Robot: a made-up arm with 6 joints.
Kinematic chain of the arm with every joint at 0, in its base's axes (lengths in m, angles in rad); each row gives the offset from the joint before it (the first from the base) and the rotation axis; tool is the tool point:
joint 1: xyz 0 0 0.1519 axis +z
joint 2: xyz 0 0.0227 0 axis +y
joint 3: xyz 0 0 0.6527 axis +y
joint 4: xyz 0 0 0.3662 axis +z
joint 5: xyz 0 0 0 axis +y
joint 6: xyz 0 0 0.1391 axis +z
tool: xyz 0 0 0
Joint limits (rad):
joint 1: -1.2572..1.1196
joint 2: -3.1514..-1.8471
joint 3: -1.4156..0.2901
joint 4: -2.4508..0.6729
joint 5: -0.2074..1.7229
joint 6: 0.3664..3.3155
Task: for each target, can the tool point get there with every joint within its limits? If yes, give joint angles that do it. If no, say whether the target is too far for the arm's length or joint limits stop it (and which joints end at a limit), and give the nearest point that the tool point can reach.
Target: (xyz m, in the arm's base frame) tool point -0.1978 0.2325 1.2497
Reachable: no: joint limits stop it (at a limit: joint 2, joint 3, joint 5) | nearest point -0.6294 0.7398 0.1161 | short by 1.315 m
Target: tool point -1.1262 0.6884 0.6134
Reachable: no: too far | nearest point -0.9026 0.5517 0.1027 | short by 0.574 m
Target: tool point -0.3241 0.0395 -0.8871
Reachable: yes | joints 0.0539 -3.0072 0.1585 0.2991 0.9857 0.6111
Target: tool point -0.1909 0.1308 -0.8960
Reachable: yes | joints -0.9471 -2.7010 -0.5668 -1.5968 0.8160 2.1987
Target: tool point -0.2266 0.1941 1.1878
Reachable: no: joint limits stop it (at a limit: joint 2, joint 3, joint 5) | nearest point -0.7377 0.6319 0.1161 | short by 1.266 m
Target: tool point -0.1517 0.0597 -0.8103
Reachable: yes | joints -0.5257 -2.4989 -1.1587 -1.2266 0.3684 2.2897
